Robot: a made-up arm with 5 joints.
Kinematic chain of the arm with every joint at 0, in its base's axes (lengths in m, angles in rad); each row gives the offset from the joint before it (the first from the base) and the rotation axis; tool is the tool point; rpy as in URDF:
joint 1: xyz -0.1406 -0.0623 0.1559 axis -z
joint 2: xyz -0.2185 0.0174 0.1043 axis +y
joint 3: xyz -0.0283 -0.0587 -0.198 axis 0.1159 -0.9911 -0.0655
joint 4: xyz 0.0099 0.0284 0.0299 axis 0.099 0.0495 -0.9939
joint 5: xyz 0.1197 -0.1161 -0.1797 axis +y
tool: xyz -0.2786 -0.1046 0.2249 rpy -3.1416 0 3.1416
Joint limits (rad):
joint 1: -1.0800..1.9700
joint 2: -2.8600..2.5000
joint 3: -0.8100..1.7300
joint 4: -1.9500..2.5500
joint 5: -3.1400..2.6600
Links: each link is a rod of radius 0.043 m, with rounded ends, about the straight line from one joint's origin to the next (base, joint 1, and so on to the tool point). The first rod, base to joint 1, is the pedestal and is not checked.
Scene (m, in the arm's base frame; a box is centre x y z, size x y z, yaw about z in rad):
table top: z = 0
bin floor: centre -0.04 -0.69 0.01 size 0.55 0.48 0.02 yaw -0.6
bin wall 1: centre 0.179 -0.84 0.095 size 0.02 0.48 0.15 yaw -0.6
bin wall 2: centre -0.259 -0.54 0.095 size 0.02 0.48 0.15 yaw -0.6
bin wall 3: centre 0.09 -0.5 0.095 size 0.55 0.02 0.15 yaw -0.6
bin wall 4: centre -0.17 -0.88 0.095 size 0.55 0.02 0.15 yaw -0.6
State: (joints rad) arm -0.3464 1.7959 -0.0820 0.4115 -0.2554
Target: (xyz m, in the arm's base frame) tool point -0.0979 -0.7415 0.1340
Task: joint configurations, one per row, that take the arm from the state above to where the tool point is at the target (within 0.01 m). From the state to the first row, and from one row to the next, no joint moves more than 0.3 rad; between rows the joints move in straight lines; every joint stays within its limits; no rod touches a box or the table.
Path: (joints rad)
1: -0.4401 2.0306 -0.0975 0.6845 -0.0051
2: -0.5339 2.2653 -0.1129 0.9576 0.2452
3: -0.6276 2.5000 -0.1284 1.2306 0.4954
4: -0.7028 2.4578 -0.2647 1.1043 0.7382
5: -0.7779 2.4155 -0.4010 0.9780 0.9809
6: -0.8530 2.3733 -0.5374 0.8517 1.2236
7: -0.9281 2.3311 -0.6737 0.7255 1.4663
8: -1.0032 2.2889 -0.8100 0.5992 1.7091
9: -1.0416 2.1120 -0.7705 0.5116 1.6986
10: -1.0800 1.9352 -0.7309 0.4240 1.6881

